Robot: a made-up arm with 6 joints. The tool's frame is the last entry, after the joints. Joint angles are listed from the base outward.
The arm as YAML. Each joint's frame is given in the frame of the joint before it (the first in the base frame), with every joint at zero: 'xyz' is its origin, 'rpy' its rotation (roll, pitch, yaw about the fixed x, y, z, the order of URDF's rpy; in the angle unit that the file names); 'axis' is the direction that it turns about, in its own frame. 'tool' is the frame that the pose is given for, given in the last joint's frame.
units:
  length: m
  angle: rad
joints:
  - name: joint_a
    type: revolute
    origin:
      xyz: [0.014, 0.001, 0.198]
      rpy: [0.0, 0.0, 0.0]
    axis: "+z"
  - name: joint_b
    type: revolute
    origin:
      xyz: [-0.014, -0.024, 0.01]
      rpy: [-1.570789, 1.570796, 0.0]
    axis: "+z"
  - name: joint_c
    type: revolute
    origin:
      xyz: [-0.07, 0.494, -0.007]
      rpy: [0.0, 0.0, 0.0]
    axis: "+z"
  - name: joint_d
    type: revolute
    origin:
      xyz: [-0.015, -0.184, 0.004]
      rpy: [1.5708, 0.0, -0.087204]
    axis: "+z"
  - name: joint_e
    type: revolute
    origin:
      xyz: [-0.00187, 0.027, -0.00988]
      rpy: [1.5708, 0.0, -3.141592]
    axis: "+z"
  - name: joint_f
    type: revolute
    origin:
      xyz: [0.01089, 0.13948, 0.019]
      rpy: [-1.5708, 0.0, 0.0]
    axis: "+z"
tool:
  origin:
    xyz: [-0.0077, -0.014, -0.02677]
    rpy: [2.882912, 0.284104, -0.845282]
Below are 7 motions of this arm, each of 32 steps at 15 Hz.
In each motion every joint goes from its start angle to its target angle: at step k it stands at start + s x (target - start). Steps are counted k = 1, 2, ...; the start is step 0. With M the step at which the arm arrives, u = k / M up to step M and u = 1 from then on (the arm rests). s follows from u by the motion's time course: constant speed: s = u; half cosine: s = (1 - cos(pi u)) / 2; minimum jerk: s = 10 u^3 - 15 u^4 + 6 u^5.
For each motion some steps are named. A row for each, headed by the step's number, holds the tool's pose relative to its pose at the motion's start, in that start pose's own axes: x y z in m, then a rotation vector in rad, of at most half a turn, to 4 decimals.
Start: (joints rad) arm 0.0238 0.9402 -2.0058 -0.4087 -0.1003 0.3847
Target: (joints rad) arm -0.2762 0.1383 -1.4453 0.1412 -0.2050 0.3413
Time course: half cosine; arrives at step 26
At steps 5, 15, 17, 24, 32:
5: 0.0316 -0.0246 0.0112 -0.0333 -0.0106 -0.0126
15: 0.2244 -0.1229 0.1250 -0.2201 -0.0993 -0.0934
17: 0.2628 -0.1325 0.1581 -0.2561 -0.1229 -0.1120
24: 0.3410 -0.1405 0.2415 -0.3314 -0.1807 -0.1559
32: 0.3450 -0.1404 0.2466 -0.3354 -0.1842 -0.1586

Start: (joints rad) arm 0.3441 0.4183 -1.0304 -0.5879 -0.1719 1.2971
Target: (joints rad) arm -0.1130 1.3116 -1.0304 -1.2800 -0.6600 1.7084
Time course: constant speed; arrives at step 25
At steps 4, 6, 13, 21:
4: -0.0497 0.0278 -0.0456 0.0482 0.0762 0.0877
6: -0.0777 0.0381 -0.0658 0.0743 0.1204 0.1255
13: -0.1871 0.0534 -0.1209 0.1676 0.3088 0.2204
21: -0.3191 0.0311 -0.1486 0.2562 0.5843 0.2472

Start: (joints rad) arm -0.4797 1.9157 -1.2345 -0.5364 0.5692 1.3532
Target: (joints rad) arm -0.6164 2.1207 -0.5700 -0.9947 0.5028 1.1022
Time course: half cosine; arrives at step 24
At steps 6, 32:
6: -0.0340 -0.0027 -0.0155 -0.0015 0.0683 0.1399
32: -0.2093 -0.0516 -0.0182 0.2815 0.4863 0.8896

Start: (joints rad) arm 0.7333 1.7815 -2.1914 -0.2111 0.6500 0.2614
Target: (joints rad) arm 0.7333 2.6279 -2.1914 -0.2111 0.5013 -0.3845
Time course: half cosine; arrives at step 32
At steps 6, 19, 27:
6: -0.0268 0.0301 -0.0278 0.0587 0.0262 0.0575
19: -0.2397 0.2492 -0.1348 0.4991 0.1459 0.3989
27: -0.3654 0.3669 -0.1320 0.7604 0.1684 0.5436

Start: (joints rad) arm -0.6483 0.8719 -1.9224 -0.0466 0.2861 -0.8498
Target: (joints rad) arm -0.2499 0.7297 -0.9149 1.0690 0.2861 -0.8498
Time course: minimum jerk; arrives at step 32
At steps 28, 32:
28: 0.0303 0.1259 0.1328 0.5227 0.0519 -1.5142
32: 0.0306 0.1279 0.1358 0.5344 0.0596 -1.5351

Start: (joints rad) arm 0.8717 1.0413 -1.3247 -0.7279 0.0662 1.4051
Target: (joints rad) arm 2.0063 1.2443 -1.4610 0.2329 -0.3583 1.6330
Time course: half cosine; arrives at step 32
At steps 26, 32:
26: 0.1056 0.0785 -0.0127 0.5899 0.5405 -1.6258
32: 0.1132 0.0832 -0.0125 0.6136 0.6446 -1.7489

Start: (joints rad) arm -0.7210 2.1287 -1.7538 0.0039 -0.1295 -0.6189
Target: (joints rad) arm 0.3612 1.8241 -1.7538 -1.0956 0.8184 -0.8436
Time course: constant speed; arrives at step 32
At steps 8, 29, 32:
8: 0.1500 0.0144 0.0231 0.2473 -0.3229 0.2634
29: 0.3765 -0.0255 0.1919 0.4117 -0.7565 1.1887
32: 0.3923 -0.0412 0.2183 0.3754 -0.7551 1.3147

